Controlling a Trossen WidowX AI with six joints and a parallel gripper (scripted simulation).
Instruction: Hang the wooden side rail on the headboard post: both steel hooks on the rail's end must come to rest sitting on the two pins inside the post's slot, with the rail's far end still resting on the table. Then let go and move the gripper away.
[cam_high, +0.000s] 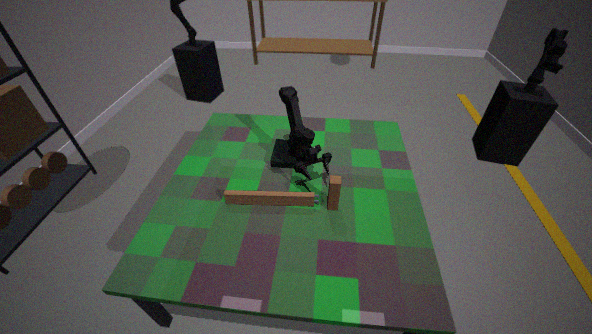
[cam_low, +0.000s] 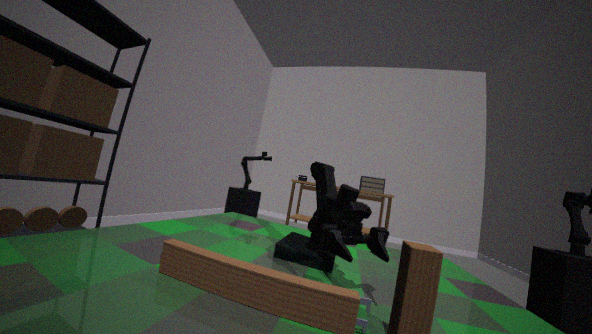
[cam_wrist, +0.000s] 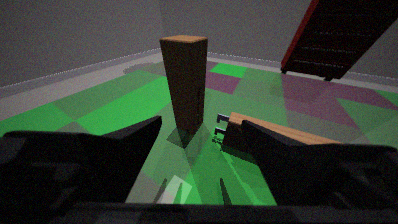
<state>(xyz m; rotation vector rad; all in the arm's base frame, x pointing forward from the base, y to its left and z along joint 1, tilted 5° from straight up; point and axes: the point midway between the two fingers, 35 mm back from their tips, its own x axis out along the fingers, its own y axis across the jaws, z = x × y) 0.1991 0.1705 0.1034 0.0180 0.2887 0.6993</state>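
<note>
Now: gripper tip 8 cm to the right of the headboard post, 6 cm short of it and 3 cm above it.
</note>
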